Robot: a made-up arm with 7 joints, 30 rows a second.
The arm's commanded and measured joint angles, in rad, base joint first. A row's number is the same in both.
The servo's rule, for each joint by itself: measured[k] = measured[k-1] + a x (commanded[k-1-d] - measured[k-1]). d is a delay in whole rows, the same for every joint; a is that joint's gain. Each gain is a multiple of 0.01, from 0.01 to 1. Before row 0 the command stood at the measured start. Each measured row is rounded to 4 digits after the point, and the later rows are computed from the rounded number. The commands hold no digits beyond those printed.
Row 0, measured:
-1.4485 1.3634 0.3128 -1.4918 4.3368 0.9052 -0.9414
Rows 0 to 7, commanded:
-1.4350 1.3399 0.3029 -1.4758 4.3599 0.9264 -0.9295
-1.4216 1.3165 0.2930 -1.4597 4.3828 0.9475 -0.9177
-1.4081 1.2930 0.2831 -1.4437 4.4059 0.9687 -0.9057
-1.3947 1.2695 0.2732 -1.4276 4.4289 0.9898 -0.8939
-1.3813 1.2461 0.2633 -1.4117 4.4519 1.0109 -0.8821
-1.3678 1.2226 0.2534 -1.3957 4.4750 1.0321 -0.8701
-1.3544 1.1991 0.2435 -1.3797 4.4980 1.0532 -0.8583
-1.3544 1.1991 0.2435 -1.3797 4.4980 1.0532 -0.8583
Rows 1 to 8, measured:
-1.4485 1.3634 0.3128 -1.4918 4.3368 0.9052 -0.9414
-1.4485 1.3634 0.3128 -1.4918 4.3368 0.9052 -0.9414
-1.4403 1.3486 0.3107 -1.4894 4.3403 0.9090 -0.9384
-1.4289 1.3284 0.3070 -1.4849 4.3467 0.9159 -0.9332
-1.4162 1.3061 0.3020 -1.4787 4.3556 0.9254 -0.9263
-1.4031 1.2830 0.2960 -1.4710 4.3666 0.9370 -0.9182
-1.3898 1.2598 0.2891 -1.4621 4.3794 0.9503 -0.9092
-1.3764 1.2364 0.2816 -1.4521 4.3937 0.9650 -0.8994
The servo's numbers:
d 2
a 0.61 0.63 0.21 0.15 0.15 0.18 0.25

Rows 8 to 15, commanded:
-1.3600 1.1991 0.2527 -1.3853 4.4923 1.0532 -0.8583
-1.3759 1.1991 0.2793 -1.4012 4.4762 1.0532 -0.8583
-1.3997 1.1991 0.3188 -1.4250 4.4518 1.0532 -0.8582
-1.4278 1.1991 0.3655 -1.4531 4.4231 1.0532 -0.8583
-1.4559 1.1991 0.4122 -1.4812 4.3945 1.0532 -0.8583
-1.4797 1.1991 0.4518 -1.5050 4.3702 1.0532 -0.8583
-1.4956 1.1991 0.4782 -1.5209 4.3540 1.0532 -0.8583
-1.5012 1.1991 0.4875 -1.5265 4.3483 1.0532 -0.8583
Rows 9 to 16, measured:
-1.3630 1.2129 0.2736 -1.4412 4.4093 0.9809 -0.8891
-1.3578 1.2042 0.2673 -1.4320 4.4226 0.9939 -0.8814
-1.3591 1.2010 0.2642 -1.4250 4.4331 1.0046 -0.8756
-1.3693 1.1998 0.2674 -1.4214 4.4396 1.0133 -0.8713
-1.3878 1.1994 0.2782 -1.4219 4.4414 1.0205 -0.8680
-1.4122 1.1992 0.2965 -1.4266 4.4387 1.0264 -0.8656
-1.4389 1.1991 0.3208 -1.4348 4.4321 1.0312 -0.8638
-1.4638 1.1991 0.3483 -1.4453 4.4228 1.0352 -0.8624

